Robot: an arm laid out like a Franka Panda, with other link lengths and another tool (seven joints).
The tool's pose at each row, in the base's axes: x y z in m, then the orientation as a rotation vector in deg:
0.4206 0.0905 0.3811 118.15 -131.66 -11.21
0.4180 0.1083 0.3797 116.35 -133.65 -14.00
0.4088 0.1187 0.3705 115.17 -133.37 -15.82
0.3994 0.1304 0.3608 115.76 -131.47 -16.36
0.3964 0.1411 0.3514 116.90 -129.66 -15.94
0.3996 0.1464 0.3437 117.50 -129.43 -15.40
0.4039 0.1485 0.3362 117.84 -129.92 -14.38
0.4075 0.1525 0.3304 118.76 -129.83 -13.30
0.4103 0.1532 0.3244 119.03 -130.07 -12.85
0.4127 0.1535 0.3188 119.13 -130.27 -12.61
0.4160 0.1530 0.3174 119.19 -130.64 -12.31
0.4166 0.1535 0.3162 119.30 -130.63 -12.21
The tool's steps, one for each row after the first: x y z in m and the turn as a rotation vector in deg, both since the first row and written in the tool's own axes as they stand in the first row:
-0.0173 0.0042 0.0028 -0.96 -1.67 1.64
-0.0262 0.0132 0.0137 -2.41 -1.90 2.12
-0.0363 0.0225 0.0251 -3.40 -1.36 1.08
-0.0461 0.0254 0.0355 -3.68 -0.65 -0.22
-0.0513 0.0218 0.0430 -3.29 -0.52 -0.61
-0.0535 0.0169 0.0501 -2.44 -0.43 -0.58
-0.0576 0.0130 0.0556 -1.60 -0.27 -1.07
-0.0583 0.0095 0.0613 -1.15 -0.30 -1.11
-0.0586 0.0065 0.0666 -0.90 -0.34 -1.08
-0.0584 0.0030 0.0675 -0.54 -0.43 -0.96
-0.0589 0.0023 0.0687 -0.46 -0.42 -1.02

